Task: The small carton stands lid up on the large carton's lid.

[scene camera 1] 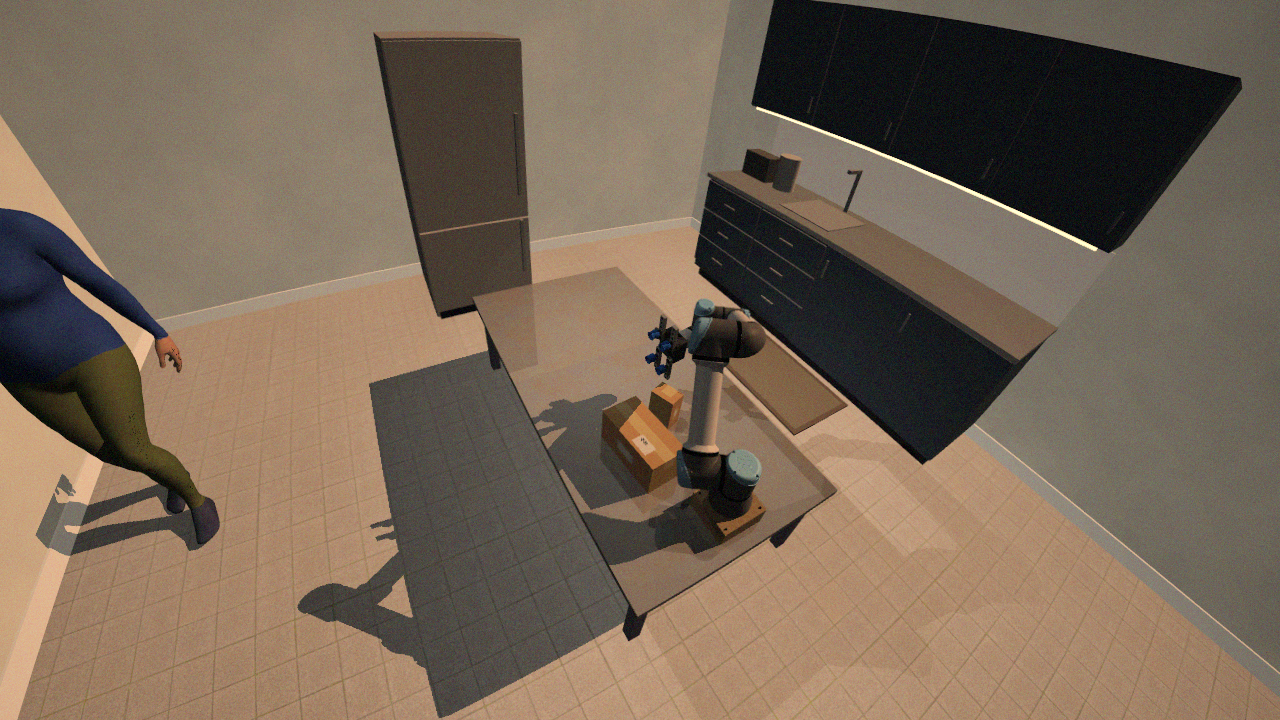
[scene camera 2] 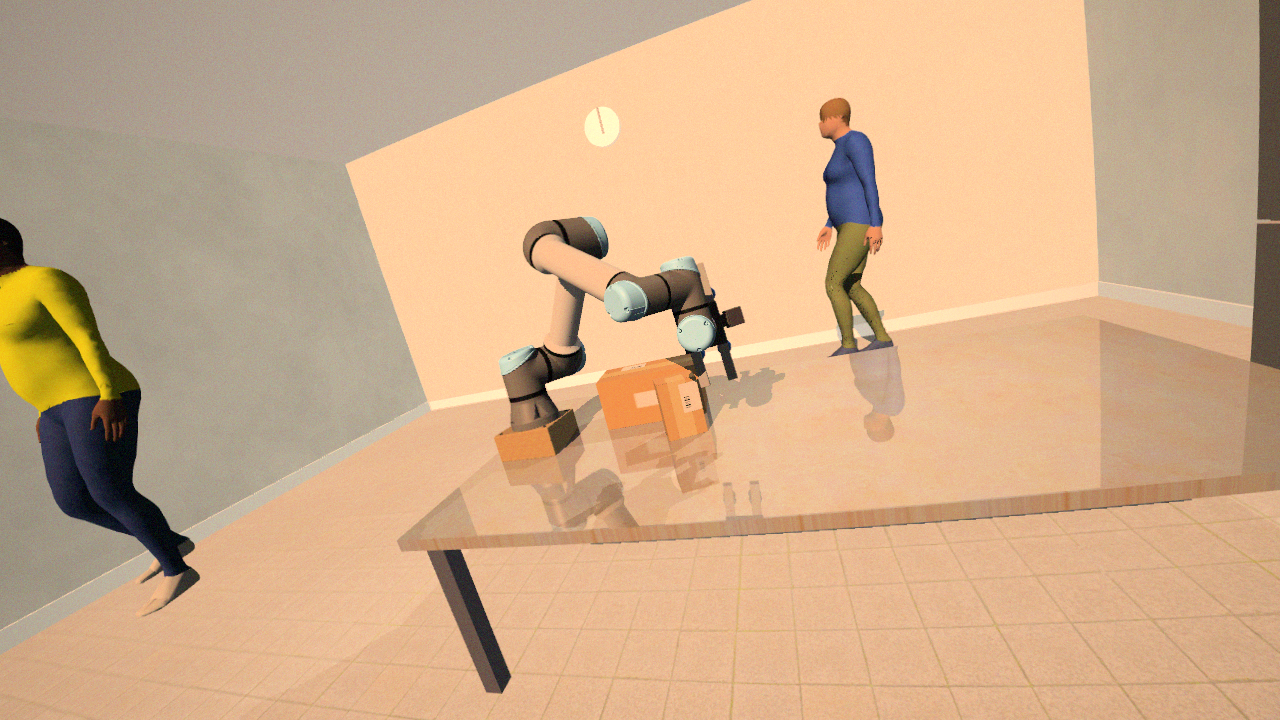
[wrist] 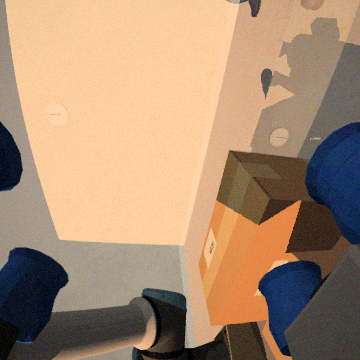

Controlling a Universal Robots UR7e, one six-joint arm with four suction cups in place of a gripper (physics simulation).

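Seen in the pictures: hand, its tool point: (scene camera 1: 654, 354) (wrist: 160, 232); arm's base, origin of its link: (scene camera 1: 729, 497) (scene camera 2: 536, 422).
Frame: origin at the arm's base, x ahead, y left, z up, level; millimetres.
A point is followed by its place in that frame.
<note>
The large carton (scene camera 1: 637, 436) {x 342, y 168, z 72 mm} (scene camera 2: 623, 400) {x 275, y 52, z 6 mm} (wrist: 235, 260) {x 389, y 72, z 74 mm} lies on the table with a label on its taped lid. The small carton (scene camera 1: 664, 408) {x 432, y -24, z 31 mm} (scene camera 2: 682, 410) {x 473, y -91, z -4 mm} stands upright on the table right beside it; any gap is too small to tell. In the wrist view I cannot make out the small carton with certainty behind the blue cups. My suction gripper (scene camera 1: 659, 351) {x 570, y -45, z 203 mm} (scene camera 2: 723, 338) {x 570, y -45, z 203 mm} (wrist: 167, 232) {x 570, y -45, z 203 mm} is open and holds nothing. It is tilted, its blue cups facing sideways, above the table and a little beyond the cartons as seen from the arm's base.
The arm's base stands on a wooden block (scene camera 1: 739, 523) {x -90, y 34, z -5 mm} (scene camera 2: 528, 440) {x 8, y -87, z -22 mm} at one end of the table (scene camera 1: 572, 331) {x 1162, y 12, z -80 mm} (scene camera 2: 984, 429) {x 1097, y -279, z -80 mm}. A person in blue (scene camera 1: 44, 295) (scene camera 2: 850, 183) stands beyond one long side. A person in yellow (scene camera 2: 53, 331) is at the left. Kitchen counters (scene camera 1: 895, 259) line the wall.
</note>
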